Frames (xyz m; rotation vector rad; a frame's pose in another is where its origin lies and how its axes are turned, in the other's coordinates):
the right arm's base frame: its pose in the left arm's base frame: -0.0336 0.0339 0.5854 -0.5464 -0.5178 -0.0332
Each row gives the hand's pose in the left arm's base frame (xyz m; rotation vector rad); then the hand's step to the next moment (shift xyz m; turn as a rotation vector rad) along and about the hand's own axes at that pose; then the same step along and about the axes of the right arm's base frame.
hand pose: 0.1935 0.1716 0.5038 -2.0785 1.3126 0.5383
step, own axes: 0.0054 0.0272 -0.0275 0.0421 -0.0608 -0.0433
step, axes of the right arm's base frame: -0.0181 -0.0346 0.0010 0.0708 -0.0312 -0.0368
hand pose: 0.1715 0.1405 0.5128 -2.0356 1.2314 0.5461
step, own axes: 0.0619 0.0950 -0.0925 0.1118 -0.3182 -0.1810
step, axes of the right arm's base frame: -0.0671 -0.1200 -0.0501 0.3563 -0.1070 -0.0902
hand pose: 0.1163 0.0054 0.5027 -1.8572 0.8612 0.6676
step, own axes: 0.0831 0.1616 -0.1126 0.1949 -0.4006 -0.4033
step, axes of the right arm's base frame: -0.1275 -0.1110 -0.1308 0.4853 -0.2915 -0.2017
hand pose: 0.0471 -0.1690 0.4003 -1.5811 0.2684 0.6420
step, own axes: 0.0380 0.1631 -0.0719 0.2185 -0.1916 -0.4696
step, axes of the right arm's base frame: -0.1178 -0.0006 -0.1391 0.3199 -0.2862 -0.3474
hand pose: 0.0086 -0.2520 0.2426 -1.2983 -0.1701 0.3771
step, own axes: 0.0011 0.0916 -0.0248 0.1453 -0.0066 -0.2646
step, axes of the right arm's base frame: -0.0516 0.0433 -0.0669 0.1382 -0.0865 -0.2541
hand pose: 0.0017 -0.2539 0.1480 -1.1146 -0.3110 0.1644
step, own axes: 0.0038 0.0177 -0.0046 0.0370 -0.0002 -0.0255
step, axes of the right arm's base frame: -0.0029 0.0134 -0.0126 0.0346 -0.0006 -0.0287
